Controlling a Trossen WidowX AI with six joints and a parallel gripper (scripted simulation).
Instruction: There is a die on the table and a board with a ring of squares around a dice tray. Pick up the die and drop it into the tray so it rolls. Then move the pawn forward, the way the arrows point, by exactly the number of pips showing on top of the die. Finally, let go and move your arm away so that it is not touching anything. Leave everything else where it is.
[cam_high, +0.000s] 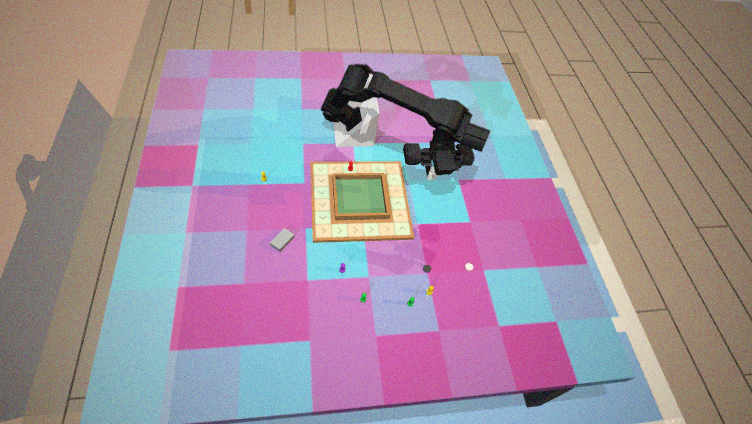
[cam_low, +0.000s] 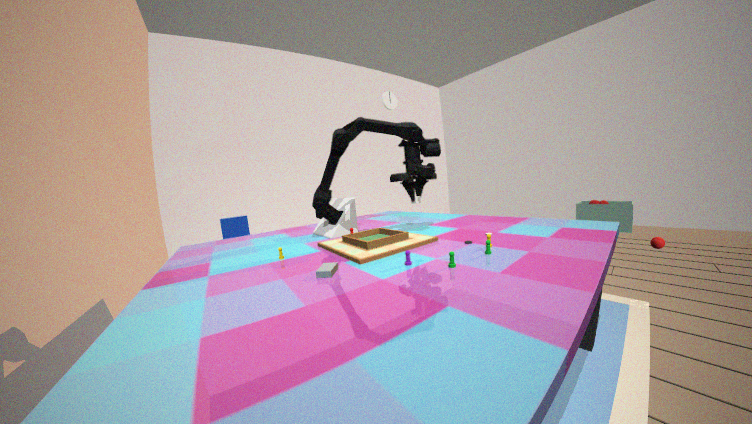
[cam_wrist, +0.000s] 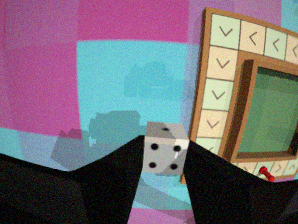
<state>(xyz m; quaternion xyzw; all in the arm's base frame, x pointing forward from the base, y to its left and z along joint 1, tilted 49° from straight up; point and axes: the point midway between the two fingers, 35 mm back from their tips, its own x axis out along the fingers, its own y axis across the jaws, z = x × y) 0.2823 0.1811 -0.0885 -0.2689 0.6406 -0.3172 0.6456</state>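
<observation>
My gripper tip is now 210 mm to the left of the red pawn, 120 mm past it and 90 mm above it. Round my gripper tip: green dice tray: 200 mm to the right, 110 mm below, 10 mm behind; pale die: right at my gripper tip; black disc: 240 mm ahead, 120 mm below, 40 mm to the right.
</observation>
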